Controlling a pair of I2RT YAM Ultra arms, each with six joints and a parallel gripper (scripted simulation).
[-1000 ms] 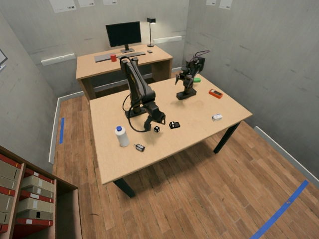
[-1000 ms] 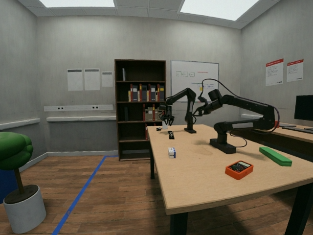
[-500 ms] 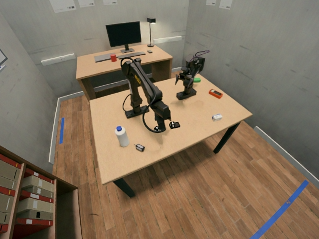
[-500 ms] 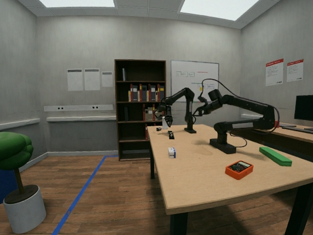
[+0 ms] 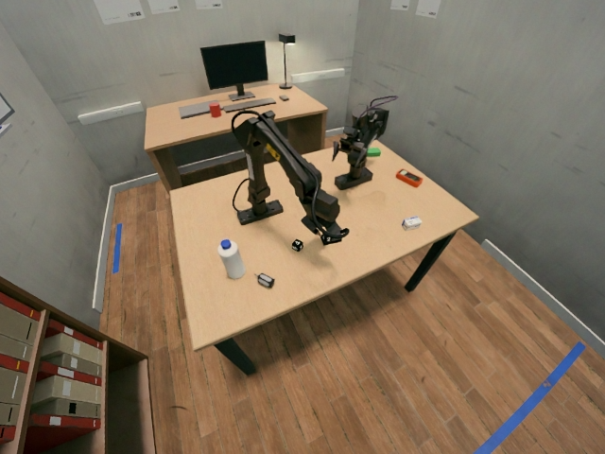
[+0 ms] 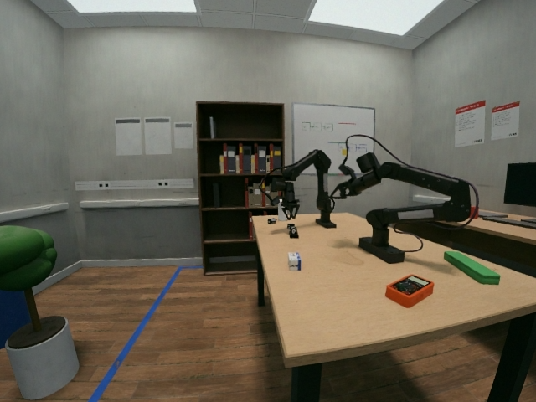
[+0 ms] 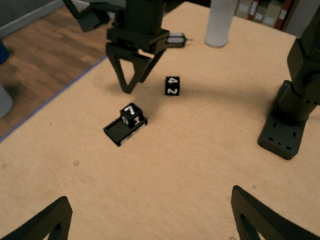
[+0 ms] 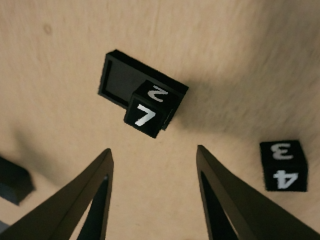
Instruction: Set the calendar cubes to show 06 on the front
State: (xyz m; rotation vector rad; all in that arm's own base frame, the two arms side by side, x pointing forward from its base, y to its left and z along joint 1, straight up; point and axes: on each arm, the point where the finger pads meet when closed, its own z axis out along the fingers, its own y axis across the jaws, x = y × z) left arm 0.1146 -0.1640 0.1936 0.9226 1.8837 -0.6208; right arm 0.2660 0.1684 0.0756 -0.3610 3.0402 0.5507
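My right hand is 40 mm to the right of the black calendar tray and 80 mm above it. From my right hand the other things lie so: orange meter: 150 mm behind, 630 mm to the left, 70 mm below.
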